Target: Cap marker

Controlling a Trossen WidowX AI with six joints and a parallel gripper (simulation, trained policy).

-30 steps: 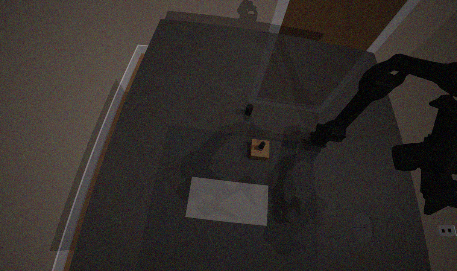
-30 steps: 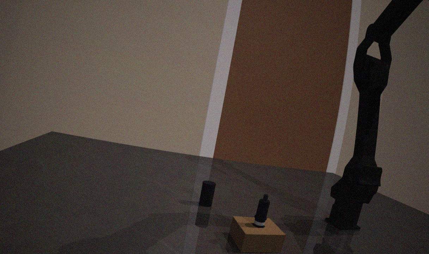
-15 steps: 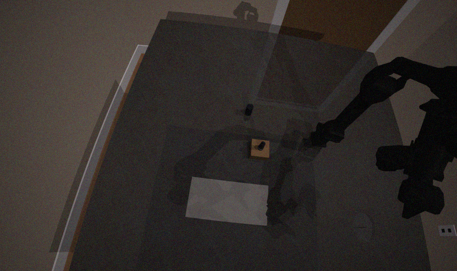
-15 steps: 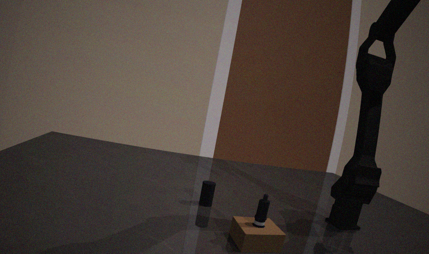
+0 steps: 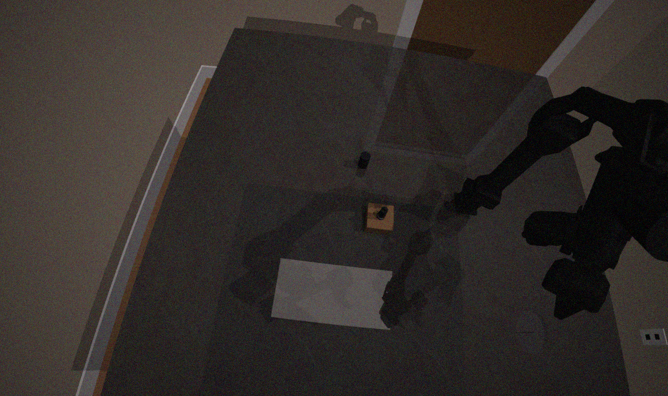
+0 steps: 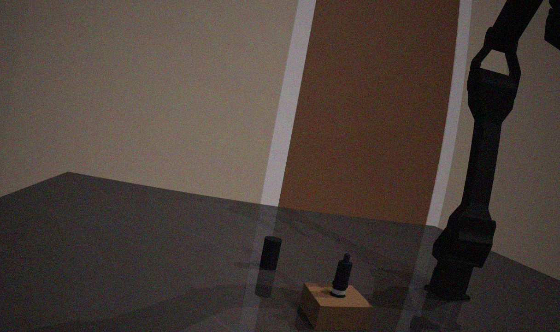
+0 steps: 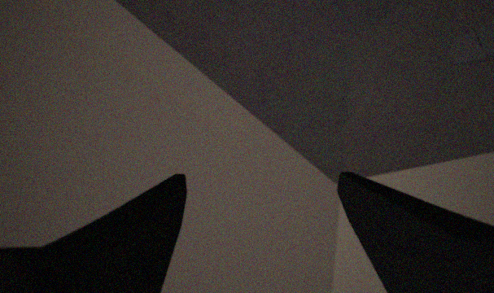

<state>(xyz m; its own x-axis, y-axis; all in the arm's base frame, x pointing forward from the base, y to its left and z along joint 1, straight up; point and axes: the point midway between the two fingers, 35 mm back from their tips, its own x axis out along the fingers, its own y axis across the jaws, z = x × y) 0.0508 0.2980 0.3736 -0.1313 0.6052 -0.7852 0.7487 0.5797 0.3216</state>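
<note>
My gripper tip is 400 mm to the left of the dark cap, 320 mm above it and 270 mm short of it. The rest, counted from my gripper tip: tan holder block (330 mm below, 230 mm to the right, 210 mm ahead).
</note>
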